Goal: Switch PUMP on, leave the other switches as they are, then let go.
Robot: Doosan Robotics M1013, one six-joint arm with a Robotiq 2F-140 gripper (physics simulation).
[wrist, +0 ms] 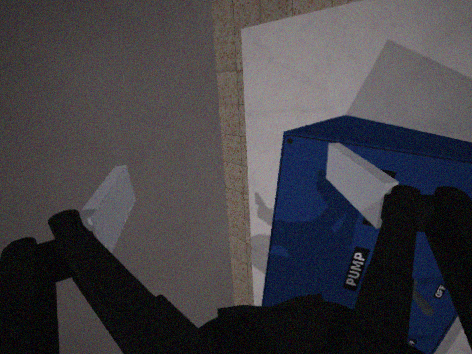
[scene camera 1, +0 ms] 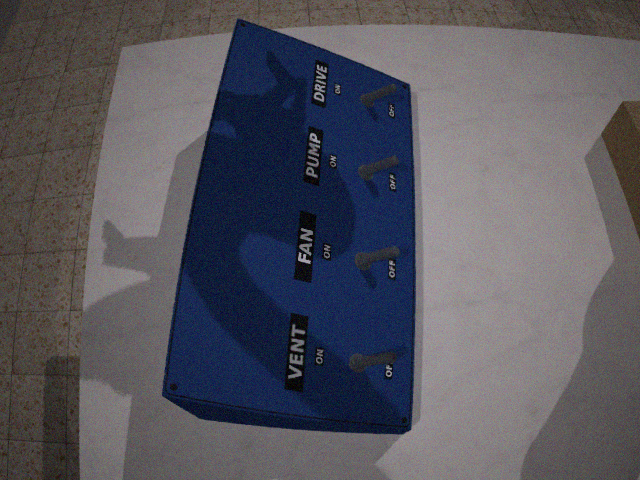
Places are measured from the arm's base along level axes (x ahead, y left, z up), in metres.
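Pixels of known places: gripper, fingertip midpoint: (wrist: 231,171).
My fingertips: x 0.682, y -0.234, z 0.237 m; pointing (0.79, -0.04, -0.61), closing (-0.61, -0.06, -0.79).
Ahead of a thing's pixels: the offset from my fingertips to its top centre. Level surfaces: height alone.
The blue switch panel (scene camera 1: 289,289) (wrist: 300,200) stands on the white table. In the scene view four grey levers all lean to their OFF side: DRIVE lever @[dx -0.118, dy +0.098, dz -0.215 m] (scene camera 1: 378,96), PUMP lever @[dx -0.108, dy +0.218, dz -0.215 m] (scene camera 1: 378,167), FAN lever @[dx -0.097, dy +0.337, dz -0.215 m] (scene camera 1: 377,257) and VENT lever @[dx -0.086, dy +0.457, dz -0.215 m] (scene camera 1: 373,360). The PUMP label @[dx -0.026, dy +0.210, dz -0.217 m] (scene camera 1: 313,156) (wrist: 356,269) shows in both views. In the wrist view a grey lever, seemingly PUMP's, partly shows behind the right finger. My gripper (wrist: 231,171) is open and empty, with one finger over the panel's DRIVE end and the other beyond its side. The gripper itself does not show in the scene view; arm shadows do.
The white table @[dz -0.345 m] (scene camera 1: 491,206) (wrist: 285,75) extends around the panel, with tiled floor (scene camera 1: 46,206) (wrist: 232,175) past its edge. A tan block (scene camera 1: 626,144) stands at the right edge of the scene view. A large grey surface (wrist: 125,90) fills the left of the wrist view.
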